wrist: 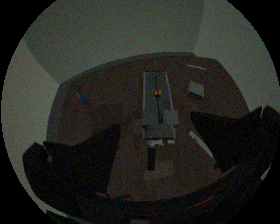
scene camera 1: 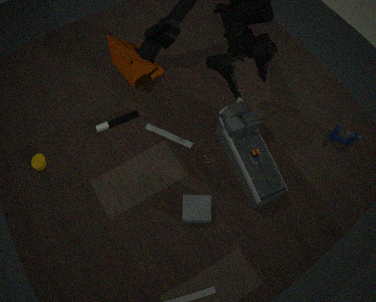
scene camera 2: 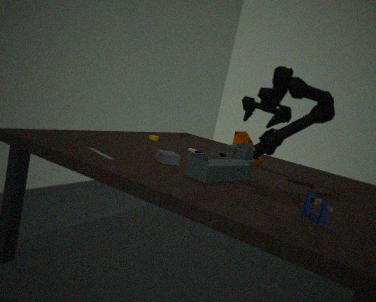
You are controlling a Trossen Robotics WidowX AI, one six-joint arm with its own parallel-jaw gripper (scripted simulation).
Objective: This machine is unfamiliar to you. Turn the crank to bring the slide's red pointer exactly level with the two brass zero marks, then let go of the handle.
Labels:
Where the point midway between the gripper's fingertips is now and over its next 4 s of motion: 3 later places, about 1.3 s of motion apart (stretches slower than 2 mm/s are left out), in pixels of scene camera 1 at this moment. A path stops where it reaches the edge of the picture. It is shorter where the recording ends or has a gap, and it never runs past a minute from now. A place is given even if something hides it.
My gripper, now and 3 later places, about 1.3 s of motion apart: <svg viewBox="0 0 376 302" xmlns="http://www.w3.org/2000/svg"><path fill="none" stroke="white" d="M251 86L240 90L236 100L234 100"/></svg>

